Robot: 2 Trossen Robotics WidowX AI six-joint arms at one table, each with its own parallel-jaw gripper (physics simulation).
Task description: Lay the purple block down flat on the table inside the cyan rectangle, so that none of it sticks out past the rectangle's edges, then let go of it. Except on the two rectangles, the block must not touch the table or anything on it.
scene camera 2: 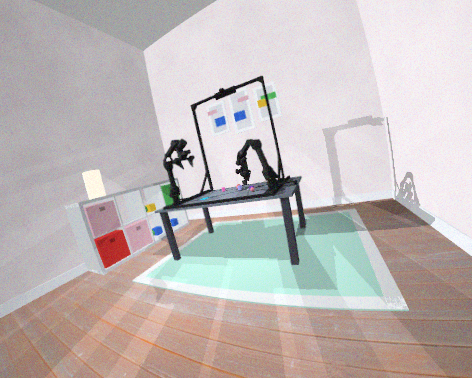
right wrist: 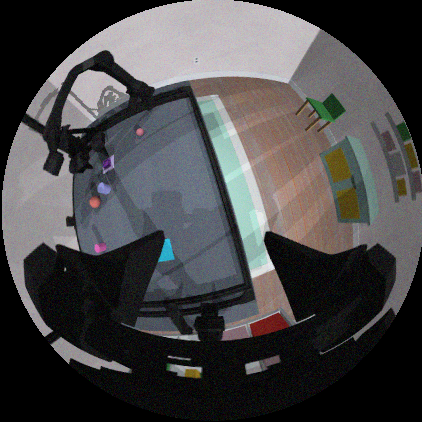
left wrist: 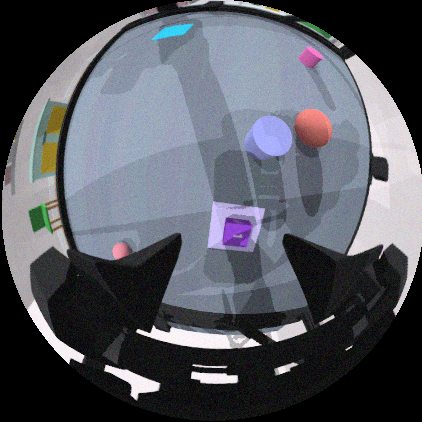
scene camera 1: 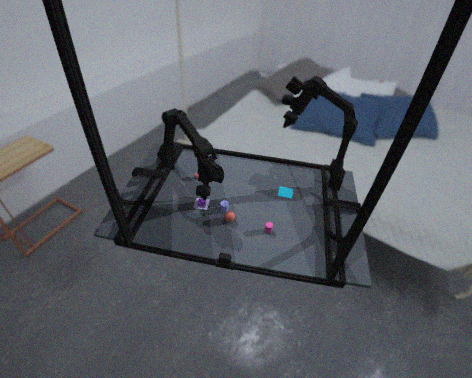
my left gripper: open, holds nothing
my right gripper: open, holds nothing
a purple block (left wrist: 236, 231): on the table
a lavender cylinder (left wrist: 269, 136): on the table
